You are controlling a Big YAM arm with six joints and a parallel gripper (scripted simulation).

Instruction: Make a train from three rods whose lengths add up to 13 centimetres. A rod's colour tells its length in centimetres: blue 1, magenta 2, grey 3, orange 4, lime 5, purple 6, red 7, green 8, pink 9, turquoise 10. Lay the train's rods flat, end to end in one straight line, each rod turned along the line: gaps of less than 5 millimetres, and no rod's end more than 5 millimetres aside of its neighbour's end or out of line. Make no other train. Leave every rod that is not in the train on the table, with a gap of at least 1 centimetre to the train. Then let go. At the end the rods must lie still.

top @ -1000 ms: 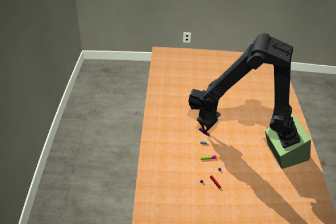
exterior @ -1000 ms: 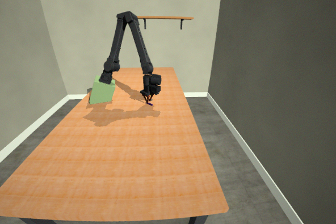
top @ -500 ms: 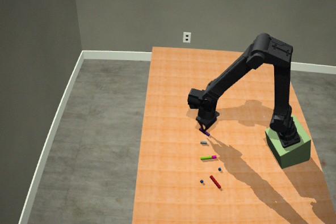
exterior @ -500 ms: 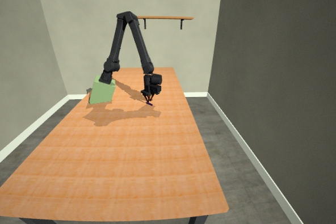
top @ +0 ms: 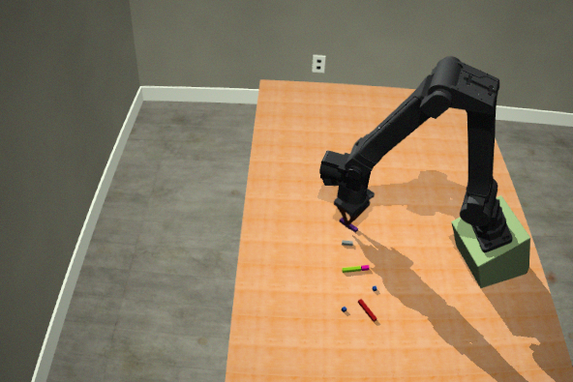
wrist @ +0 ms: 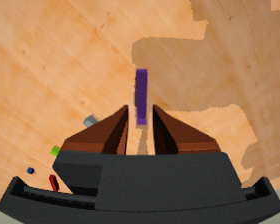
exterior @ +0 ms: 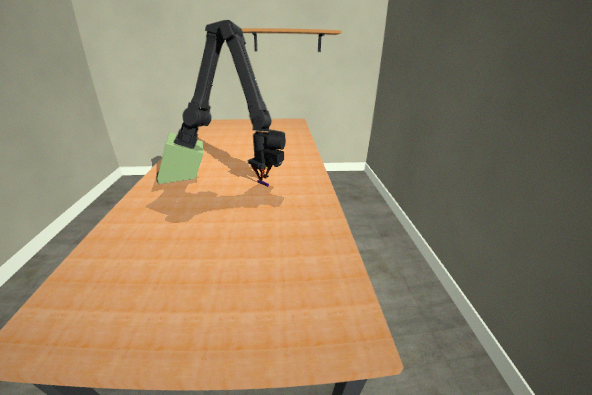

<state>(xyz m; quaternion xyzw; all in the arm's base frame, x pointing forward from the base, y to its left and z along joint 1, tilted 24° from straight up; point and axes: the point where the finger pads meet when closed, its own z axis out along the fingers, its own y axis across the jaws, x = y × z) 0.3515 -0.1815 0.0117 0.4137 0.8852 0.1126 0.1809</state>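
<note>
Now: hand 2 cm above the purple rod. Also, from my hand: lime rod: 15 cm to the left, 2 cm below, 2 cm ahead; then magenta rod: 15 cm to the left, 2 cm below, 1 cm behind; then grey rod: 6 cm to the left, 2 cm below, 2 cm ahead.
</note>
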